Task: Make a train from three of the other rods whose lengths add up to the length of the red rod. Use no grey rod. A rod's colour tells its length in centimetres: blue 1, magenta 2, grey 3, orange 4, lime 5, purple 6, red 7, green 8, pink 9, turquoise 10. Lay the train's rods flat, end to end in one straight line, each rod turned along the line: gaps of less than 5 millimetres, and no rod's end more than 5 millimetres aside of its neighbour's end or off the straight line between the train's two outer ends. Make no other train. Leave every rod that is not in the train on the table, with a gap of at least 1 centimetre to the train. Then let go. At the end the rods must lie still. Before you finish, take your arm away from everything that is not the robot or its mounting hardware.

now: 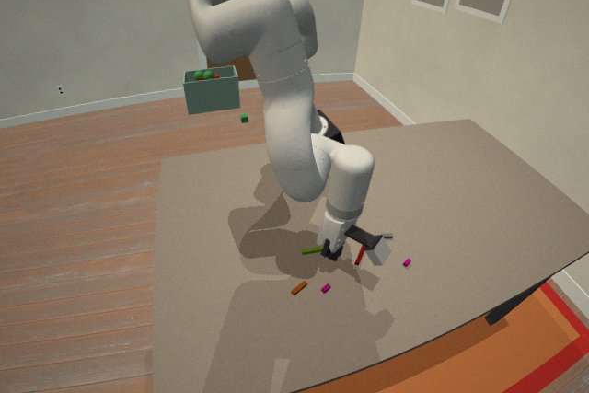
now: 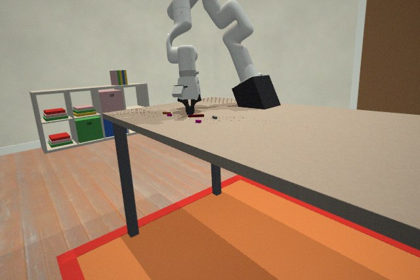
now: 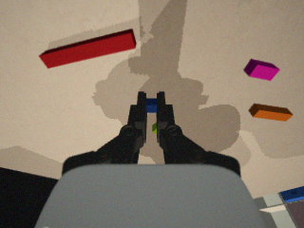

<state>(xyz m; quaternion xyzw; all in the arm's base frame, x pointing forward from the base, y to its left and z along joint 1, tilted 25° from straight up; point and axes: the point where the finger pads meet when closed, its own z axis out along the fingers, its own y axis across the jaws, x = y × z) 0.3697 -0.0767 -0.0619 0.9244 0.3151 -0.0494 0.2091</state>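
Now: the lime rod 5 cm to the right of my hand, 2 cm below it and 2 cm behind it. The rest, counted from my hand: blue rod: 2 cm below; red rod: 7 cm to the left, 2 cm below, 2 cm ahead; orange rod: 10 cm to the right, 7 cm ahead, 2 cm below.
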